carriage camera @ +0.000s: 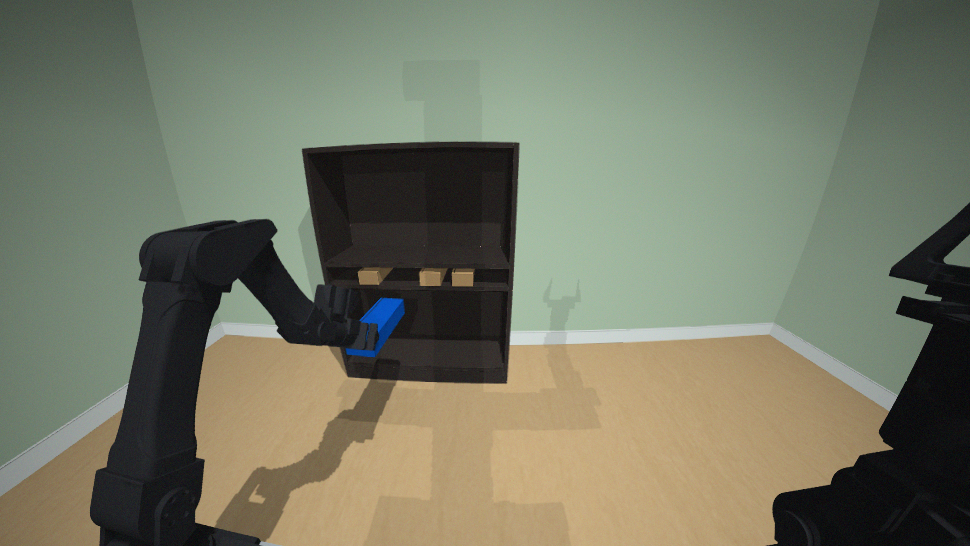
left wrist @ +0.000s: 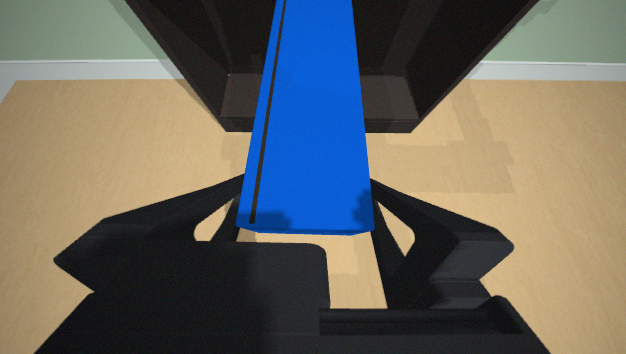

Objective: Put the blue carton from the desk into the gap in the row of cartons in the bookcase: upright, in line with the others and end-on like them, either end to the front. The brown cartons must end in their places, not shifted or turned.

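My left gripper (carriage camera: pixel 369 335) (left wrist: pixel 307 183) is shut on the near end of the blue carton (carriage camera: pixel 388 315) (left wrist: pixel 315 115). The carton points away from the gripper, towards the dark bookcase (carriage camera: pixel 515 217) (left wrist: pixel 392 126), and appears in front of its lower opening in the carriage camera. Three brown cartons stand end-on in the narrow middle compartment: one at the left (carriage camera: pixel 369 276), one right of centre (carriage camera: pixel 430 277) and one further right (carriage camera: pixel 462 278). The wider gap is between the left and the centre one. My right gripper (carriage camera: pixel 933 263) is open, partly cut off at the right edge.
The bookcase stands against the green back wall (carriage camera: pixel 644 169), with a large upper compartment above the row and a lower one beneath. A shelf board (carriage camera: pixel 475 287) carries the brown cartons. Wooden floor (carriage camera: pixel 644 474) lies in front, with arm shadows. Side walls stand left and right.
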